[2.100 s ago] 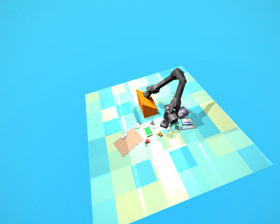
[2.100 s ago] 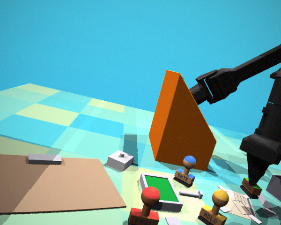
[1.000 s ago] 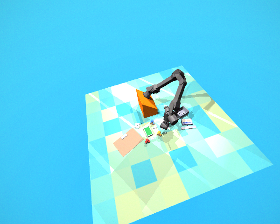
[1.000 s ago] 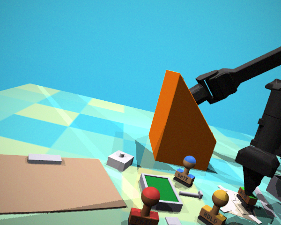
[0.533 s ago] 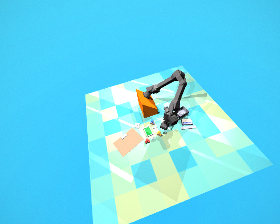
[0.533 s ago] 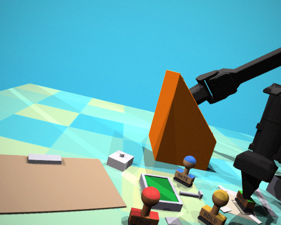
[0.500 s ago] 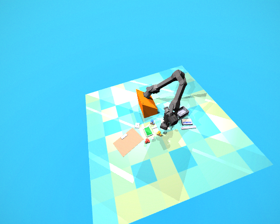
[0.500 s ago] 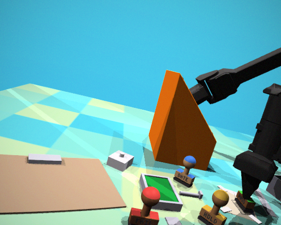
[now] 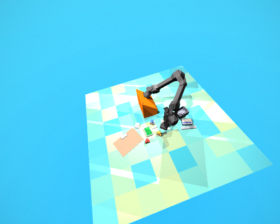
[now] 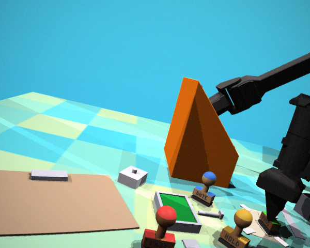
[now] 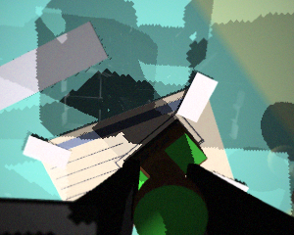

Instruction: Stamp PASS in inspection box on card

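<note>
Now: the green-knobbed stamp right at my gripper tip. The rest, counted from my gripper tip: bolt: 100 mm to the right, 20 mm below; then yellow hold stamp: 80 mm to the right, 70 mm ahead, 10 mm below; then card: 30 mm below, 20 mm behind.
</note>
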